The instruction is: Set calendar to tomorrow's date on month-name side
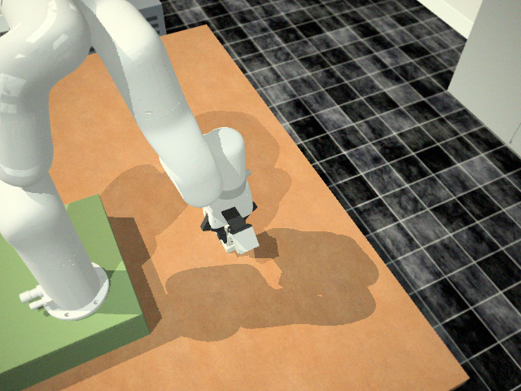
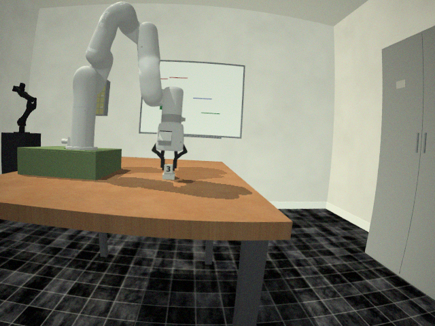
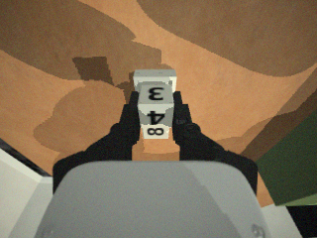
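Now: hand 10 mm above the calendar cube. From my hand the other things lie so: calendar tray: 20 mm to the left, 40 mm below.
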